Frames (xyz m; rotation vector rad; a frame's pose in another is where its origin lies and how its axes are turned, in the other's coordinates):
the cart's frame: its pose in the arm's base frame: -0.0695 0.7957 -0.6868 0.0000 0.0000 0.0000
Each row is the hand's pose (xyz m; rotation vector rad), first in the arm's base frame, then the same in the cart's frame.
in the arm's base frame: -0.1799 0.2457 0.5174 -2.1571 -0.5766 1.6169
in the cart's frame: -0.1104 -0.5500 1.2042 -2.1571 -0.5766 1.6169
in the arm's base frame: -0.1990 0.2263 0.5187 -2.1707 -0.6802 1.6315
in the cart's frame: -0.1295 -0.5694 1.2055 -2.1707 -0.6802 1.6315
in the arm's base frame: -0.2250 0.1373 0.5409 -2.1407 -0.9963 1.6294
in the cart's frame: -0.1555 -0.6584 1.2277 -2.1407 -0.9963 1.6294
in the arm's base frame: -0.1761 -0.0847 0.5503 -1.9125 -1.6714 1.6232
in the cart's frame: -0.1066 -0.8804 1.2371 -1.9125 -1.6714 1.6232
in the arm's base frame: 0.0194 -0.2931 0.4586 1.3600 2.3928 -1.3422
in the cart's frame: 0.0889 -1.0888 1.1454 1.3600 2.3928 -1.3422
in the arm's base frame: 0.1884 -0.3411 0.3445 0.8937 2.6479 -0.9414
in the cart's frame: 0.2579 -1.1368 1.0313 0.8937 2.6479 -0.9414
